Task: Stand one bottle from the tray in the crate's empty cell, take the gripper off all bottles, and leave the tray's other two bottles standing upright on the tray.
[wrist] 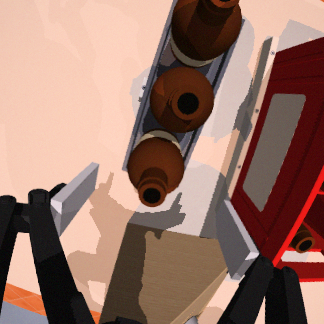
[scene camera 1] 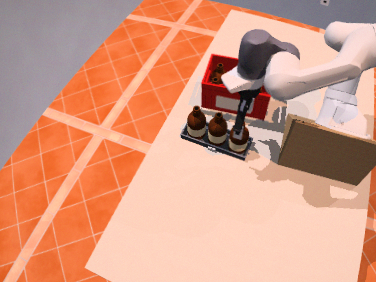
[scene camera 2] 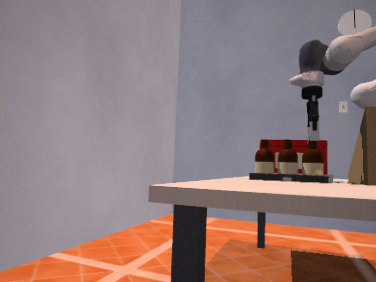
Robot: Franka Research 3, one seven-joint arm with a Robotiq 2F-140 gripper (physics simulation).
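Note:
Three brown bottles stand upright in the dark tray [scene camera 1: 192, 139] [scene camera 2: 265, 177] [wrist: 141, 120]: the left bottle [scene camera 1: 196, 122] [scene camera 2: 264, 160] [wrist: 205, 32], the middle bottle [scene camera 1: 218, 131] [scene camera 2: 288, 161] [wrist: 164, 95] and the right bottle [scene camera 1: 239, 144] [scene camera 2: 313, 161] [wrist: 155, 162]. My gripper [scene camera 1: 239, 134] [scene camera 2: 313, 137] [wrist: 158, 194] is wide open and empty, pointing down. Its fingertips are close above the right bottle's mouth height in scene camera 2. The red crate [scene camera 1: 209, 95] [scene camera 2: 321, 145] [wrist: 287, 75] stands behind the tray. The empty cell cannot be made out; the arm hides part of the crate.
Bottles stand in the crate, one of them [scene camera 1: 220, 69] at its left and one [wrist: 304, 242] at the wrist view's right edge. A tall brown block [scene camera 1: 325, 152] [scene camera 2: 371, 145] [wrist: 185, 270] stands to the right of the tray, close to the arm.

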